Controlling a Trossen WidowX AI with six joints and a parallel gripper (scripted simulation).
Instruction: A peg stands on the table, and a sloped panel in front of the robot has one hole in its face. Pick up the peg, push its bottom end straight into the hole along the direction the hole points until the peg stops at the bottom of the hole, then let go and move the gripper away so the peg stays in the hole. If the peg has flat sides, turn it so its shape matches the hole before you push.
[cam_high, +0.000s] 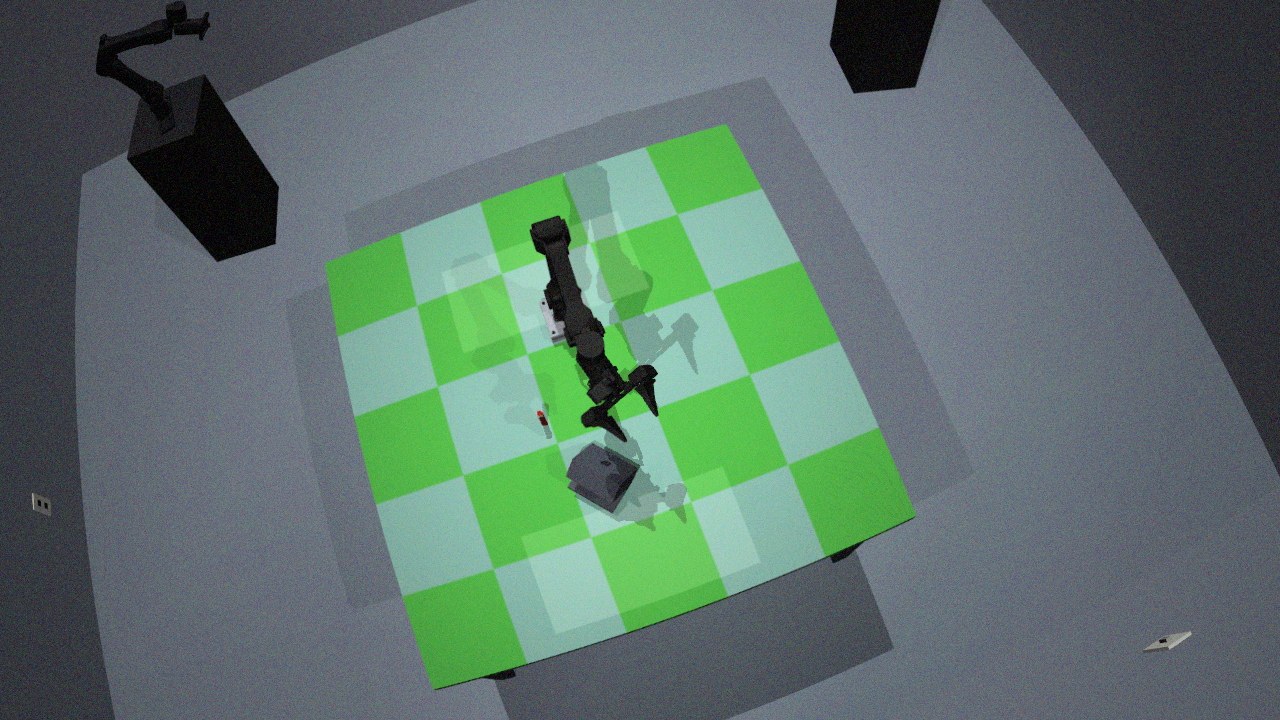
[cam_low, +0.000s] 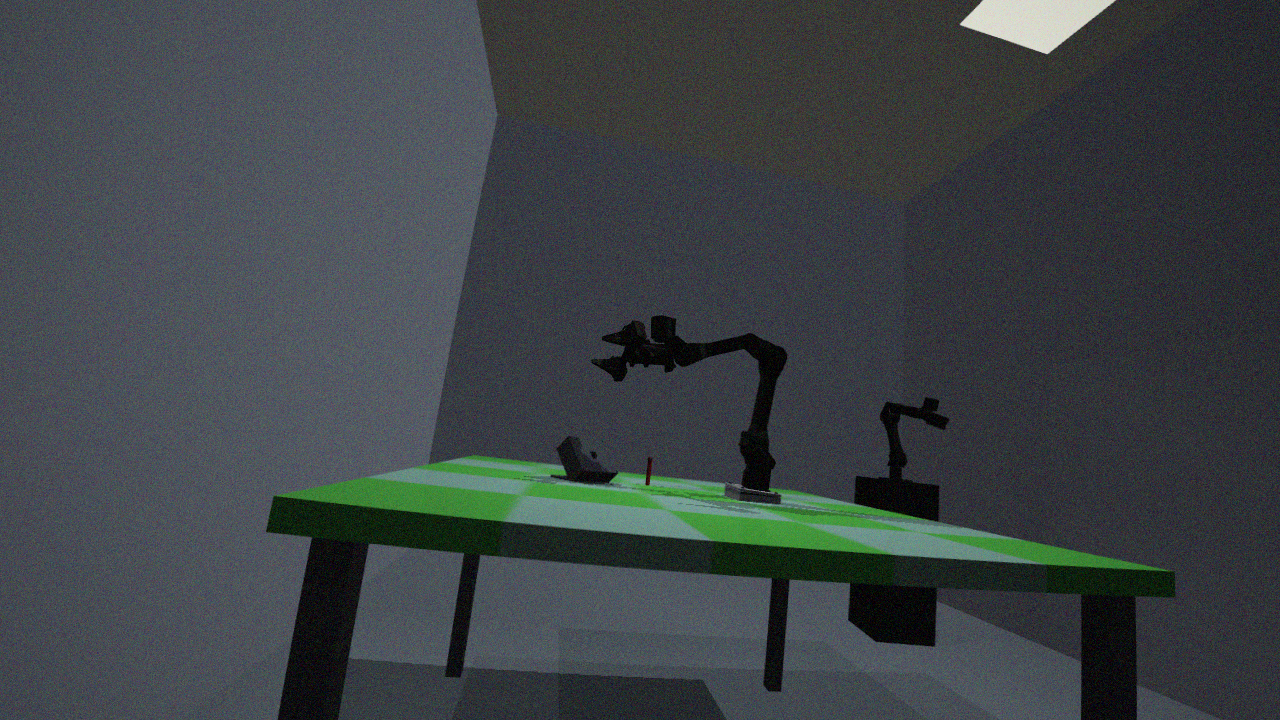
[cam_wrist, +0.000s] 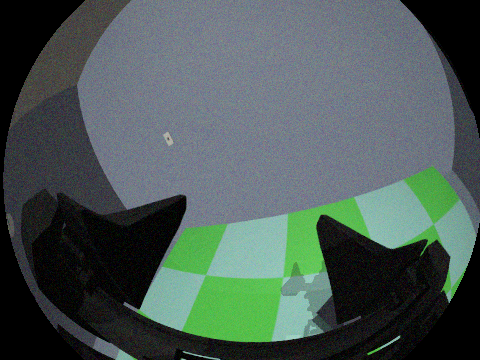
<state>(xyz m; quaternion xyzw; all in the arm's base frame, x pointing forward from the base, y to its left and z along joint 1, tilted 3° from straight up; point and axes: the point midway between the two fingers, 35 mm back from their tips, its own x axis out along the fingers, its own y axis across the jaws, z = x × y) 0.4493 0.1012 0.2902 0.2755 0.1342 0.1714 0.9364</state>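
Now: the red peg 18 cm behind my gripper tip, 23 cm to the right of it and 28 cm below it. From my gripper tip the other things lie so: sloped panel: 1 cm behind, 11 cm to the right, 28 cm below.
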